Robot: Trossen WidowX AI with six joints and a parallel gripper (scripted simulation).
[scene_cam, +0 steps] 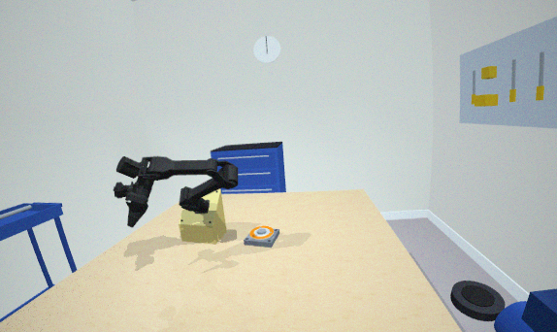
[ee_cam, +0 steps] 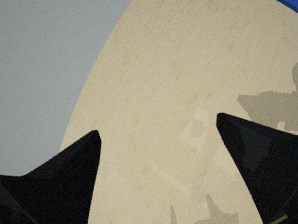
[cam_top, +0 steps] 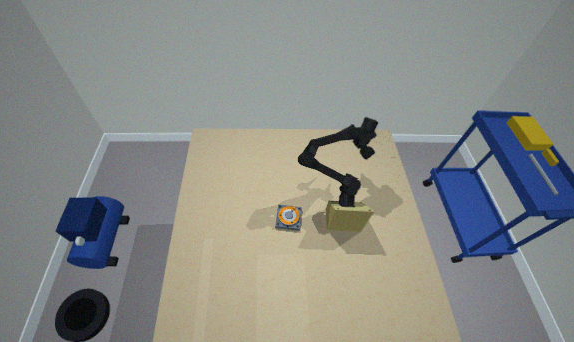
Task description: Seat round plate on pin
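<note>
My gripper tip is now 360 mm short of the square grey base, 340 mm to the right of it and 190 mm above it.
</note>
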